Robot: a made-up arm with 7 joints.
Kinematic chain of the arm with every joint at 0, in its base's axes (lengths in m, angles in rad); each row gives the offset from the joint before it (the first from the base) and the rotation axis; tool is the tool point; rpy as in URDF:
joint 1: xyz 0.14 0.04 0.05 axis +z
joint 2: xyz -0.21 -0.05 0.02 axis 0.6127 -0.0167 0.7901
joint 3: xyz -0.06 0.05 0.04 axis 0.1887 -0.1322 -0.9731
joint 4: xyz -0.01 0 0.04 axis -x
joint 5: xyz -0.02 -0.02 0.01 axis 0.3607 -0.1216 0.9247
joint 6: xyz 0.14 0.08 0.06 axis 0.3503 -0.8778 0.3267
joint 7: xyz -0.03 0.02 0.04 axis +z
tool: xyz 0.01 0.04 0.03 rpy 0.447 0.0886 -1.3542
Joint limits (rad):
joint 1: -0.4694..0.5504
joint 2: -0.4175..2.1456
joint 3: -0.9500..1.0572
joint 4: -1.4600..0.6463
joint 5: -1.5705..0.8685
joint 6: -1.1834..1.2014
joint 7: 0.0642..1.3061
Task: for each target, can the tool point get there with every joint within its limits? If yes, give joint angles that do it. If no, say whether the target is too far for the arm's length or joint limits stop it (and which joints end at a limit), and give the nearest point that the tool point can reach.
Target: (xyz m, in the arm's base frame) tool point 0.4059 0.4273 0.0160
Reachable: no: joint limits stop it (at a limit: joint 1, joint 2, joint 4, joint 6) | nearest point 0.1511 0.3098 0.1028 | short by 0.294 m
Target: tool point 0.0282 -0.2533 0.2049
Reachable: yes | joints 0.1736 1.1434 0.2228 -1.1261 0.3474 -0.0028 1.0514
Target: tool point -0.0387 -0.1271 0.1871
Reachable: yes | joints -0.0990 1.3885 0.2961 -0.9126 -0.3634 0.6937 1.1282
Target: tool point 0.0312 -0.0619 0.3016
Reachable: yes | joints 0.2464 0.5120 -0.2934 -1.2005 -0.1490 -0.1711 0.2013
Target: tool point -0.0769 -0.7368 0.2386
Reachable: no: too far | nearest point -0.0374 -0.4600 0.1832 | short by 0.285 m
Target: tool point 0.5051 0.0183 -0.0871
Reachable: no: joint limits stop it (at a limit: joint 1, joint 2, joint 4, joint 5, joint 6, joint 7) | nearest point 0.2981 -0.1057 0.0097 | short by 0.260 m
